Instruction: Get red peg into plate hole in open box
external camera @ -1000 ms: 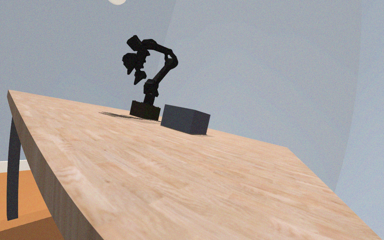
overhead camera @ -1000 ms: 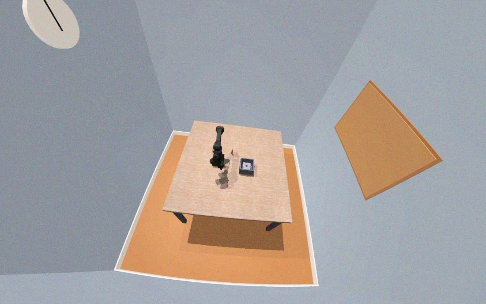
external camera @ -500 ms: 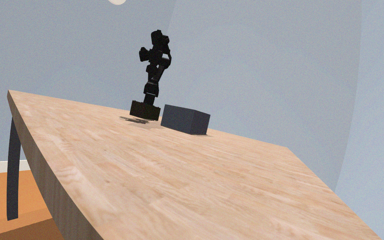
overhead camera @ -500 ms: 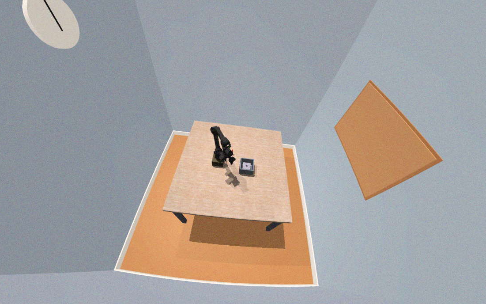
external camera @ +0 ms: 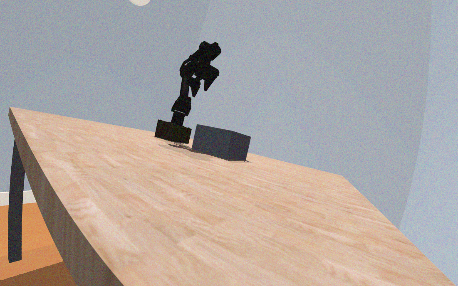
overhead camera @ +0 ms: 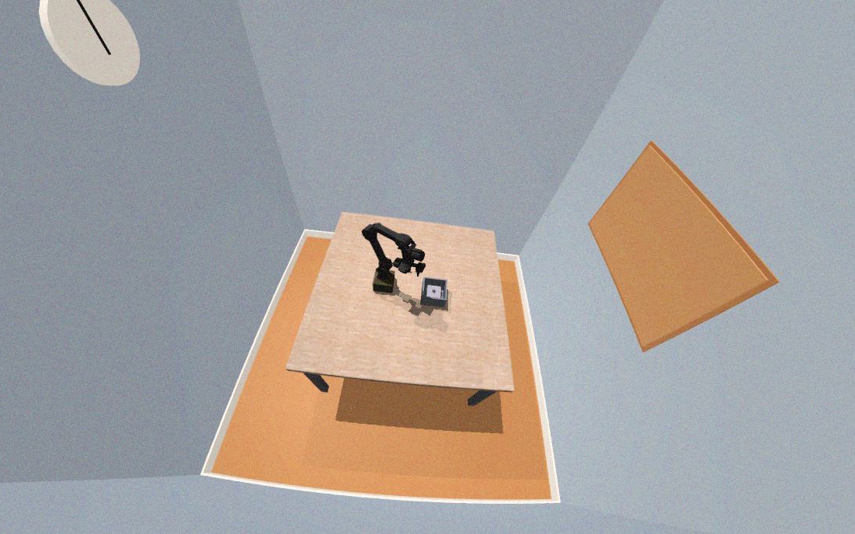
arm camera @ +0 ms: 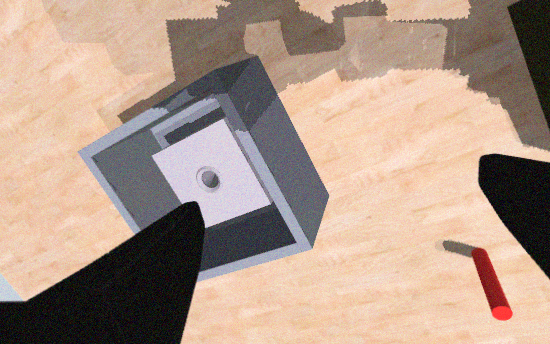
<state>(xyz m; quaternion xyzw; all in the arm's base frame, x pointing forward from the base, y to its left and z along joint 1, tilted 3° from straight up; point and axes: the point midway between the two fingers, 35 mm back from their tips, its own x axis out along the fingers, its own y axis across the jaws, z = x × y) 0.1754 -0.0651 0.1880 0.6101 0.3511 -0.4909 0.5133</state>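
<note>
Now: the red peg 20 cm to the left of my gripper tip, 19 cm below it and 5 cm behind it. From my gripper tip the other things lie so: dark grey box: 21 cm below, 16 cm ahead, 3 cm to the left.
</note>
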